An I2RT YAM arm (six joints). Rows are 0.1 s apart.
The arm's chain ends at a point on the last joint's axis. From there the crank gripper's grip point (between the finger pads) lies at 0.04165 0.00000 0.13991 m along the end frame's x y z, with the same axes.
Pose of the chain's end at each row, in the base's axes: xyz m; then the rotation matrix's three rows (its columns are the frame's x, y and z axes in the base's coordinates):
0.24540 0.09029 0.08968; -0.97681 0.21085 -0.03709; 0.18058 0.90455 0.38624; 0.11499 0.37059 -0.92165
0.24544 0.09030 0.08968; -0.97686 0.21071 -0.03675; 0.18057 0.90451 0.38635; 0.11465 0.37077 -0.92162
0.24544 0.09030 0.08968; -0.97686 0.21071 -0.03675; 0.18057 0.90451 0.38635; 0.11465 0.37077 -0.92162
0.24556 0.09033 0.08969; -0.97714 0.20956 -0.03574; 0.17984 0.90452 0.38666; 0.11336 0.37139 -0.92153
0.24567 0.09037 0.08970; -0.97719 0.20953 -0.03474; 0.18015 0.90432 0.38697; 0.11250 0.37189 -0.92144
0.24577 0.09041 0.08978; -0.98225 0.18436 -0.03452; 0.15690 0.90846 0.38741; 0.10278 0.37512 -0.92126
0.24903 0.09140 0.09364; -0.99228 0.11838 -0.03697; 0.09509 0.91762 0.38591; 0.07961 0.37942 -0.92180
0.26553 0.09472 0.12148; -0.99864 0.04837 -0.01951; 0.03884 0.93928 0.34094; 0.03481 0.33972 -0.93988
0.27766 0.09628 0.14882; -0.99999 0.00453 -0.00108; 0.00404 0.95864 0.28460; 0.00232 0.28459 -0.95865
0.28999 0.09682 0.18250; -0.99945 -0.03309 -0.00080; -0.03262 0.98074 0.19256; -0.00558 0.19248 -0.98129
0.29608 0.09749 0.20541; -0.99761 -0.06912 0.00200; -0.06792 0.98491 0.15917; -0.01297 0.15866 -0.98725
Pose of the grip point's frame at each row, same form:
0.19953 0.15185 -0.03448; -0.97681 0.21085 -0.03709; 0.18058 0.90455 0.38624; 0.11499 0.37059 -0.92165
0.19961 0.15187 -0.03449; -0.97686 0.21071 -0.03675; 0.18057 0.90451 0.38635; 0.11465 0.37077 -0.92162
0.19961 0.15187 -0.03449; -0.97686 0.21071 -0.03675; 0.18057 0.90451 0.38635; 0.11465 0.37077 -0.92162
0.19986 0.15192 -0.03452; -0.97714 0.20956 -0.03574; 0.17984 0.90452 0.38666; 0.11336 0.37139 -0.92153
0.20011 0.15201 -0.03453; -0.97719 0.20953 -0.03474; 0.18015 0.90432 0.38697; 0.11250 0.37189 -0.92144
0.20003 0.15115 -0.03483; -0.98225 0.18436 -0.03452; 0.15690 0.90846 0.38741; 0.10278 0.37512 -0.92126
0.20253 0.14935 -0.03201; -0.99228 0.11838 -0.03697; 0.09509 0.91762 0.38591; 0.07961 0.37942 -0.92180
0.22121 0.14404 -0.00857; -0.99864 0.04837 -0.01951; 0.03884 0.93928 0.34094; 0.03481 0.33972 -0.93988
0.23586 0.13627 0.01479; -0.99999 0.00453 -0.00108; 0.00404 0.95864 0.28460; 0.00232 0.28459 -0.95865
0.24825 0.12240 0.04498; -0.99945 -0.03309 -0.00080; -0.03262 0.98074 0.19256; -0.00558 0.19248 -0.98129
0.25481 0.11693 0.06674; -0.99761 -0.06912 0.00200; -0.06792 0.98491 0.15917; -0.01297 0.15866 -0.98725

